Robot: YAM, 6 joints.
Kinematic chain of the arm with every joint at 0, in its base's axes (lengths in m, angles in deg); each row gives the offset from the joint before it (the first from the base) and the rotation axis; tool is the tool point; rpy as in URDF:
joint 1: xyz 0 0 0.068 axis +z
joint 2: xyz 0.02 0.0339 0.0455 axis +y
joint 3: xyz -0.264 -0.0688 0 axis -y
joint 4: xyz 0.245 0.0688 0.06 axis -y
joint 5: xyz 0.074 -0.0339 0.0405 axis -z
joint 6: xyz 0.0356 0 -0.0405 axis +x
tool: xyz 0 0 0 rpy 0 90 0
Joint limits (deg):
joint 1: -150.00..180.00
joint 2: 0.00..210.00
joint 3: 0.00..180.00
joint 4: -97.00..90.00
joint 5: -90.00..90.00
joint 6: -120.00..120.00
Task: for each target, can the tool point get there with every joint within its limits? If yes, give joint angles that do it. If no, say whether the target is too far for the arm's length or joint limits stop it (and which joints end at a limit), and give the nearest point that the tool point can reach.
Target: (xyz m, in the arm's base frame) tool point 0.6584 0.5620 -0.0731
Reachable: no: too far | nearest point 0.4800 0.4098 -0.0214 | short by 0.240 m
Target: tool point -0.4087 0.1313 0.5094
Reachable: yes | joints -15.14 47.88 166.22 54.51 -34.14 -99.85
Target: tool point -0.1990 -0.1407 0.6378
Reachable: yes | joints 27.16 53.27 141.53 39.37 74.75 -101.87
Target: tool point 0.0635 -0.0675 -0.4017
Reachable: no: joint limits stop it (at a limit: joint 2) | nearest point 0.0769 -0.0817 -0.3536 | short by 0.052 m
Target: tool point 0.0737 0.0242 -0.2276
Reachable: yes | joints 32.41 191.56 47.45 31.40 32.41 44.31
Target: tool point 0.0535 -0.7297 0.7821
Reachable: no: too far | nearest point 0.0348 -0.4748 0.5420 | short by 0.351 m
